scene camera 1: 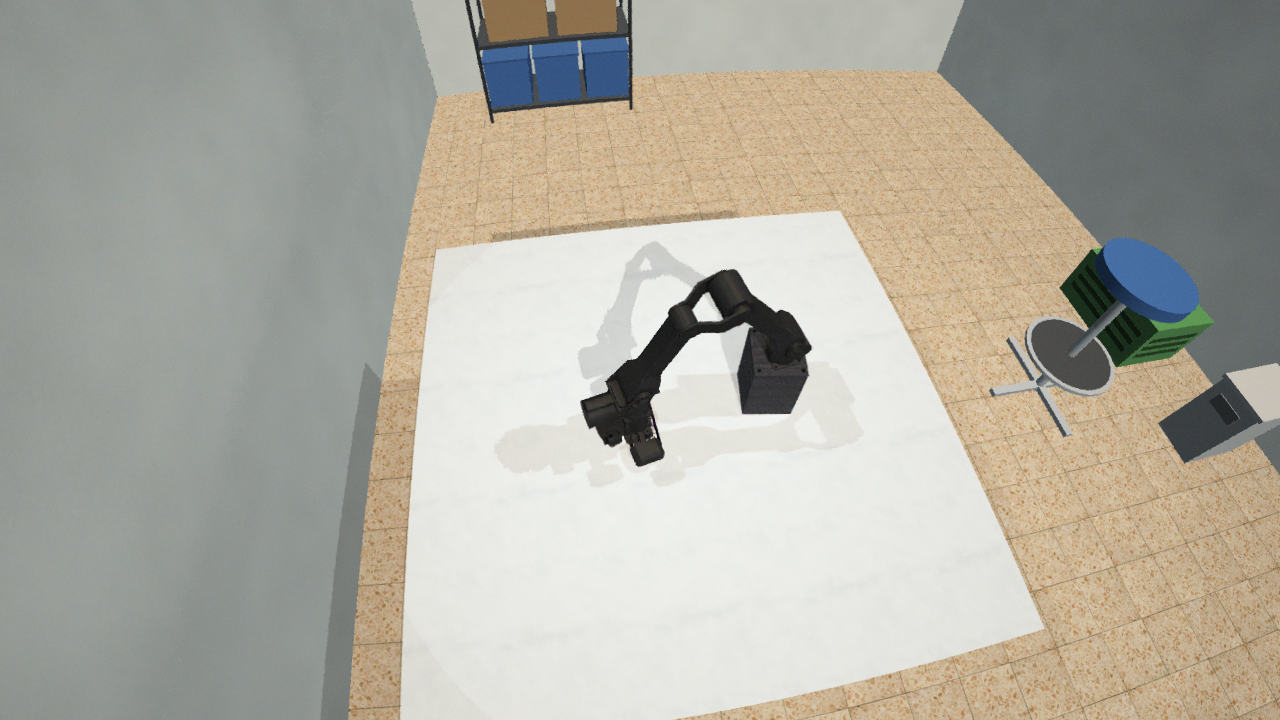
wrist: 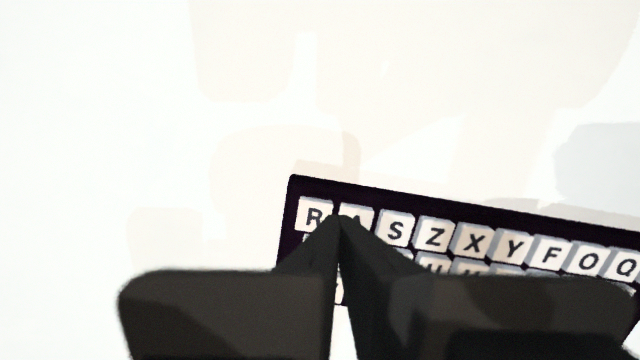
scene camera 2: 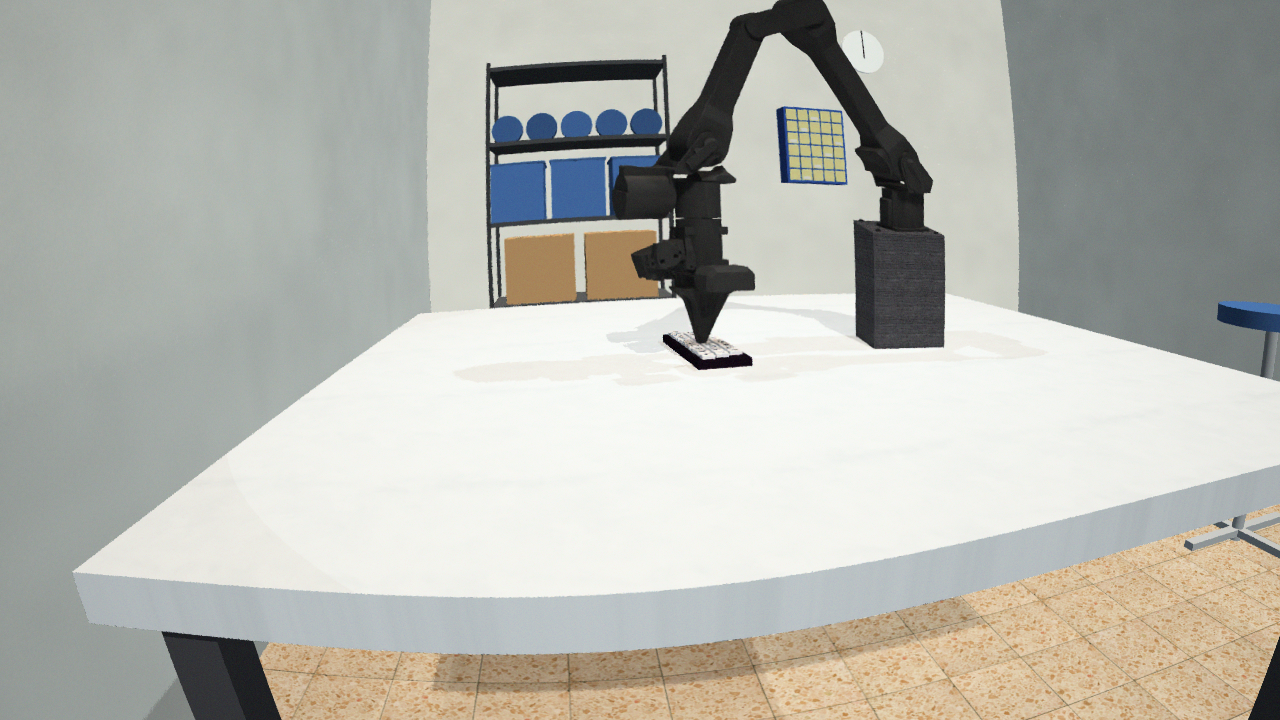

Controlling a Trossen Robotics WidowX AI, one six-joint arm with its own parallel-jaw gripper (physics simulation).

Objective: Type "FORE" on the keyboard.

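Pixels of known places: gripper, between the fingertips: [scene camera 1: 634, 440] [wrist: 336, 224] [scene camera 2: 701, 343]; arm's base, origin of its link: [scene camera 1: 781, 354] [scene camera 2: 903, 228].
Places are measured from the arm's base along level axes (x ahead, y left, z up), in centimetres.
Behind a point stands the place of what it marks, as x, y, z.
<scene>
The keyboard [scene camera 2: 726, 361] @(32.0, 6.6, -16.7) [wrist: 375, 195] @(35.3, 2.2, -16.4) has a dark case and white lettered keys and lies flat on the table. In scene camera 1 the arm hides most of it. My gripper [scene camera 2: 702, 338] @(34.4, 4.1, -14.7) [wrist: 336, 224] @(34.4, 4.1, -14.7) is shut and empty, pointing down over the keyboard. In the wrist view its tip overlaps the gap between the R key [wrist: 306, 218] @(33.9, 5.4, -15.9) and the A key [wrist: 364, 212] @(34.6, 2.7, -15.9), covering part of the A. I cannot tell if it touches. The F key [wrist: 551, 255] @(33.4, -7.0, -15.9) and O key [wrist: 588, 262] @(33.2, -9.0, -15.9) show right of the tip. The E letter is hidden behind the fingers.
The white table [scene camera 1: 716, 573] @(26.1, 36.4, -17.5) [scene camera 2: 537, 483] @(58.4, 40.0, -17.5) carries the arm's dark base block [scene camera 1: 769, 389] @(3.5, 4.3, -6.3) [scene camera 2: 899, 286] @(3.8, 4.2, -8.4). A shelf rack [scene camera 2: 577, 71] stands behind the table. A blue stool [scene camera 1: 1145, 277] and a green crate [scene camera 1: 1163, 344] stand on the floor to the right.
</scene>
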